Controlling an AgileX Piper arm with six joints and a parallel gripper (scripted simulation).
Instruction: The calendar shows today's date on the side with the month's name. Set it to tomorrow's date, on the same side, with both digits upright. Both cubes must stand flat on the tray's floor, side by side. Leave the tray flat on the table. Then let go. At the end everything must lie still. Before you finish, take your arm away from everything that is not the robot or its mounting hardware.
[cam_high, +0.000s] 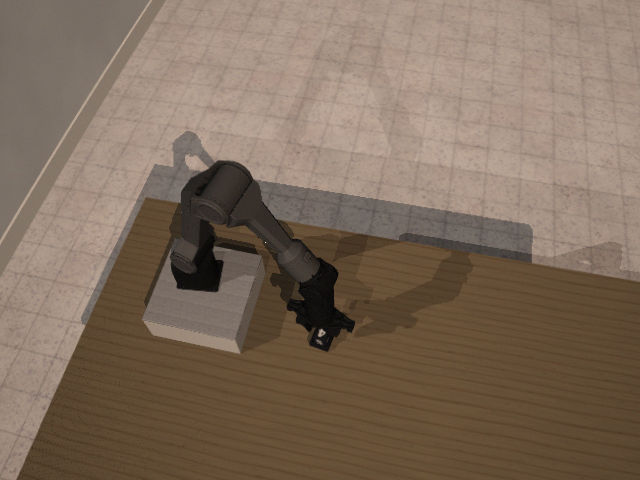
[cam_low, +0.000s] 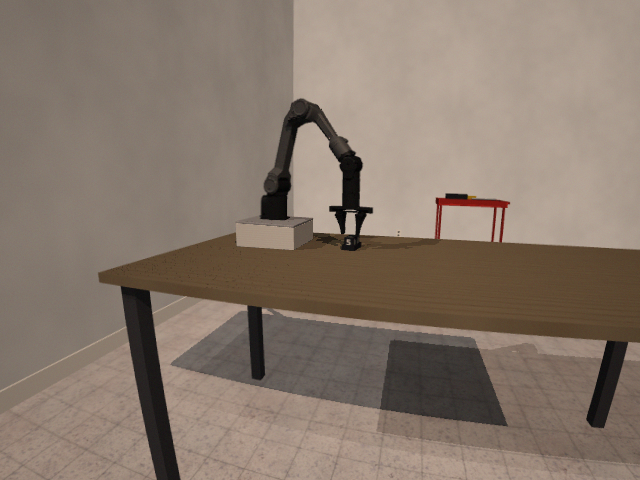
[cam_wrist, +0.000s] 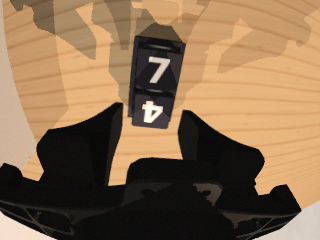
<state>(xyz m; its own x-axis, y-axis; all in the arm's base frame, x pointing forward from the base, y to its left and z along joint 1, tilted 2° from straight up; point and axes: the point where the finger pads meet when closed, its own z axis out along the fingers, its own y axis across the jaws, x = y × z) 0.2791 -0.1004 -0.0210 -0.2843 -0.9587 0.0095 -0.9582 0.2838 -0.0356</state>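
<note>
The tray lies 5 cm below my hand and 2 cm to the left of it. Round my hand: black number cube: 3 cm to the left, 3 cm below, 1 cm ahead.
</note>
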